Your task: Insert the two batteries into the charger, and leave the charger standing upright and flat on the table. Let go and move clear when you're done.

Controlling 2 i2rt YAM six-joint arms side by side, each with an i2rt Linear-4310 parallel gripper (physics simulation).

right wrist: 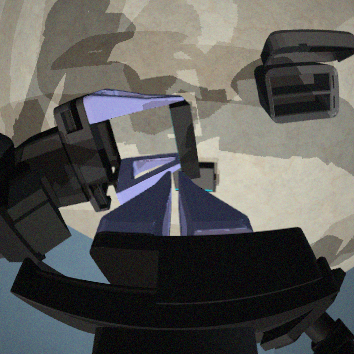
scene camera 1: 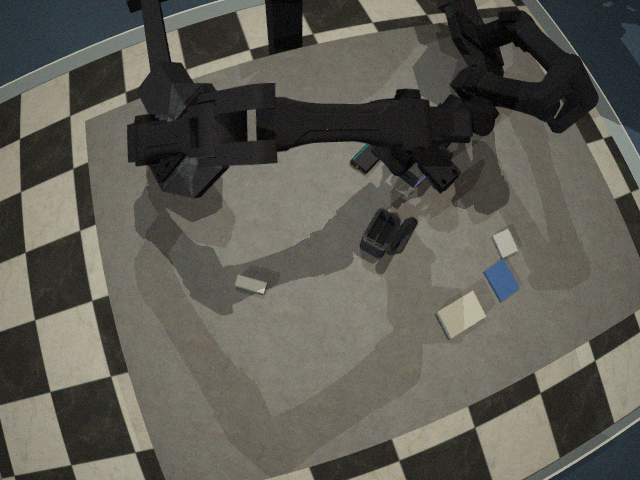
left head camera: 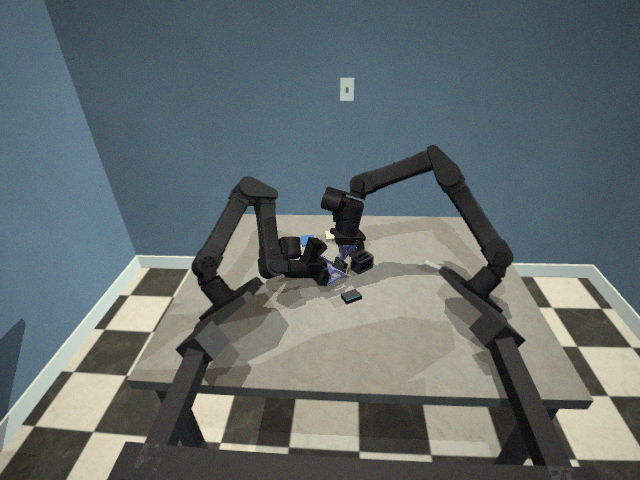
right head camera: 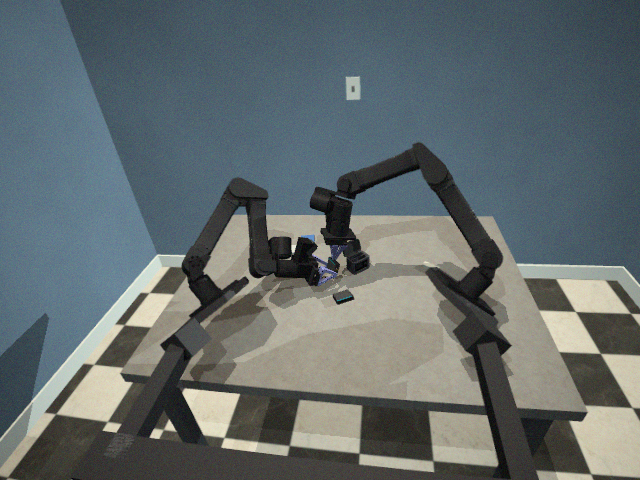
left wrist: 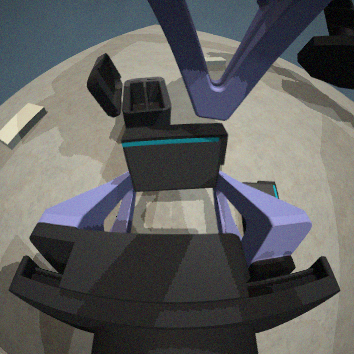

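Seen in the pictures: left gripper, fingertip midpoint: (right wrist: 186, 128) (scene camera 1: 402, 177) (left head camera: 340, 270) (right head camera: 333, 270) (left wrist: 174, 176); right gripper, fingertip midpoint: (right wrist: 174, 178) (left head camera: 342, 259) (right head camera: 333, 259) (left wrist: 210, 114); left arm's base, link origin: (scene camera 1: 479, 40) (left head camera: 226, 302) (right head camera: 214, 300); right arm's base, link origin: (left head camera: 474, 292) (right head camera: 464, 294) (left wrist: 347, 63).
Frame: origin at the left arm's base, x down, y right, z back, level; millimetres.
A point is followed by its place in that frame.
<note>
The black charger (left head camera: 361, 261) {y 286, x 78, z -402 mm} (right head camera: 357, 262) {y 291, x 81, z -402 mm} (scene camera 1: 379, 232) {y 287, x 79, z -438 mm} (left wrist: 146, 119) {y 261, x 89, z -402 mm} (right wrist: 300, 117) {y 296, x 78, z -414 mm} stands upright on the table, its open lid (scene camera 1: 403, 235) {y 243, x 73, z -448 mm} (left wrist: 105, 85) {y 248, x 66, z -458 mm} (right wrist: 307, 42) {y 238, x 36, z -446 mm} beside two empty-looking bays. My left gripper (left wrist: 174, 176) {y 229, x 77, z -329 mm} is shut on a dark battery (left wrist: 172, 162) {y 224, x 53, z -326 mm} (right wrist: 186, 135) {y 228, x 39, z -340 mm} with a teal stripe, held upright above the table beside the charger. The other battery (left head camera: 351, 296) {y 292, x 115, z -255 mm} (right head camera: 343, 297) {y 295, x 115, z -253 mm} (scene camera 1: 364, 158) {y 295, x 115, z -266 mm} (left wrist: 260, 189) {y 302, x 115, z -276 mm} (right wrist: 206, 176) {y 297, x 115, z -280 mm} lies flat on the table. My right gripper (left wrist: 210, 114) {y 239, x 20, z -318 mm} is shut and empty, its tips close to the held battery; contact is unclear.
A blue block (left head camera: 307, 240) {y 25, x 125, z -532 mm} (scene camera 1: 501, 280) {y 27, x 125, z -537 mm}, a cream block (scene camera 1: 460, 315) {y 132, x 115, z -601 mm} (left wrist: 22, 125) {y 134, x 116, z -572 mm} and a white block (scene camera 1: 505, 243) {y 6, x 122, z -459 mm} lie beyond the charger at the lower right of the scene view. A small pale block (scene camera 1: 251, 284) {y 526, x 118, z -515 mm} lies to the left. The two arms are close together.
</note>
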